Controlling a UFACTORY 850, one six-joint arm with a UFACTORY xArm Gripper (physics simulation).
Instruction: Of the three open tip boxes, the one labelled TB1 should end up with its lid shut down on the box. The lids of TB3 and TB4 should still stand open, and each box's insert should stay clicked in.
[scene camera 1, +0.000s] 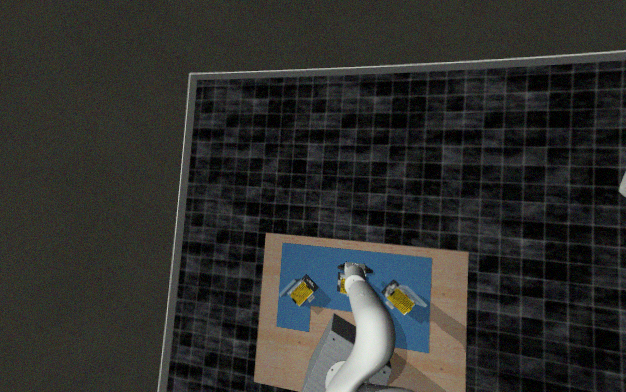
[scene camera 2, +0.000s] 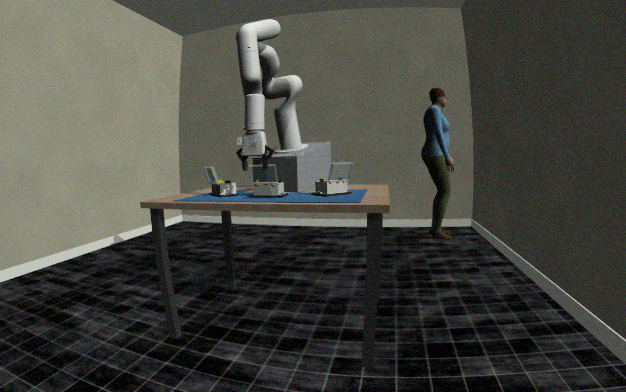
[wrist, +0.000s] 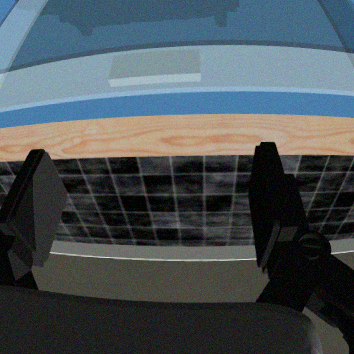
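Observation:
Tip box (scene camera 2: 259, 190), in sight. My gripper (wrist: 149, 169), visible.

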